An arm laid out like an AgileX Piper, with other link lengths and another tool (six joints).
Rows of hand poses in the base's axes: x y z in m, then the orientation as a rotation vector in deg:
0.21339, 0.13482, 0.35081, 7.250, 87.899, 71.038
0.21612, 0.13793, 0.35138, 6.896, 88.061, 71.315
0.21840, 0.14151, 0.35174, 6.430, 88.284, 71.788
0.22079, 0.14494, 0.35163, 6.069, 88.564, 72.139
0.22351, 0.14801, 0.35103, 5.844, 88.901, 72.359
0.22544, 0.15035, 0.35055, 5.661, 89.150, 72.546
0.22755, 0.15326, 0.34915, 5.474, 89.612, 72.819
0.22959, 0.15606, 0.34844, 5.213, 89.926, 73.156
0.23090, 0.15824, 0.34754, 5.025, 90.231, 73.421
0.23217, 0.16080, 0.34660, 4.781, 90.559, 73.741
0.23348, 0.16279, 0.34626, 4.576, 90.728, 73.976
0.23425, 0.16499, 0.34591, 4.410, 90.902, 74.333
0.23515, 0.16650, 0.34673, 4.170, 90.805, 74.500
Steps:
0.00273, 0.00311, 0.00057, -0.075, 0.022, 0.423
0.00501, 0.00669, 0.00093, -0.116, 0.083, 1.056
0.00740, 0.01012, 0.00082, -0.200, 0.212, 1.568
0.01012, 0.01319, 0.00022, -0.319, 0.422, 1.937
0.01205, 0.01553, -0.00026, -0.401, 0.574, 2.235
0.01416, 0.01844, -0.00166, -0.523, 0.912, 2.658
0.01620, 0.02124, -0.00237, -0.582, 1.114, 3.118
0.01751, 0.02342, -0.00327, -0.644, 1.327, 3.487
0.01878, 0.02598, -0.00421, -0.710, 1.546, 3.930
0.02009, 0.02797, -0.00455, -0.740, 1.638, 4.247
0.02086, 0.03017, -0.00490, -0.686, 1.780, 4.627
0.02176, 0.03168, -0.00408, -0.663, 1.632, 4.836

